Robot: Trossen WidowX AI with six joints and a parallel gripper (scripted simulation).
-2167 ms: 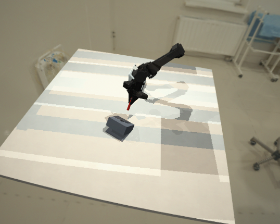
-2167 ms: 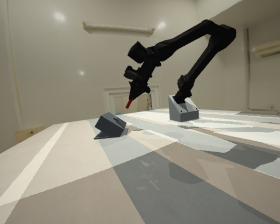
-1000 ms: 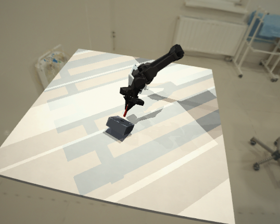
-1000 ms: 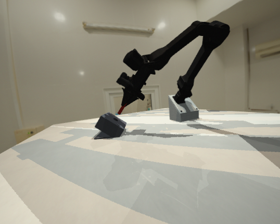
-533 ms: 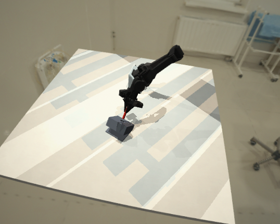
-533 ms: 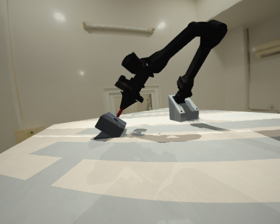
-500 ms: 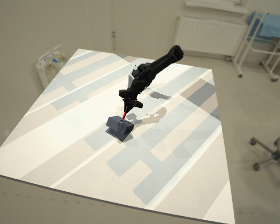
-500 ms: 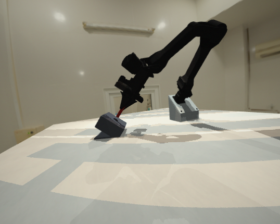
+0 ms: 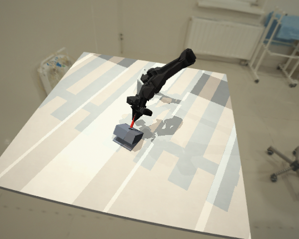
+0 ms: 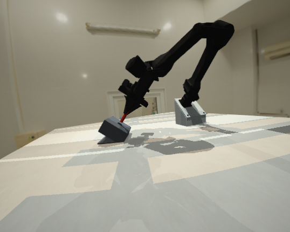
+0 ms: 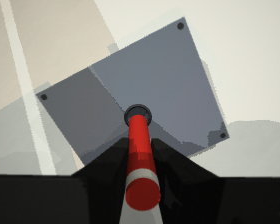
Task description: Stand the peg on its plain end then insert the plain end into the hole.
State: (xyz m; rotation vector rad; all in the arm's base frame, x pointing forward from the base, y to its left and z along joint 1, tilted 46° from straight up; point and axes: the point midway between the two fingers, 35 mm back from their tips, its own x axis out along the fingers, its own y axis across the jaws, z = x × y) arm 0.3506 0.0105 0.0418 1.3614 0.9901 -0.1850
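Right now the dark sloped panel is 60 mm below my gripper tip, 40 mm ahead of it and 20 mm to the right of it. Also, from my gripper tip: red peg: 10 mm behind, 10 mm above.
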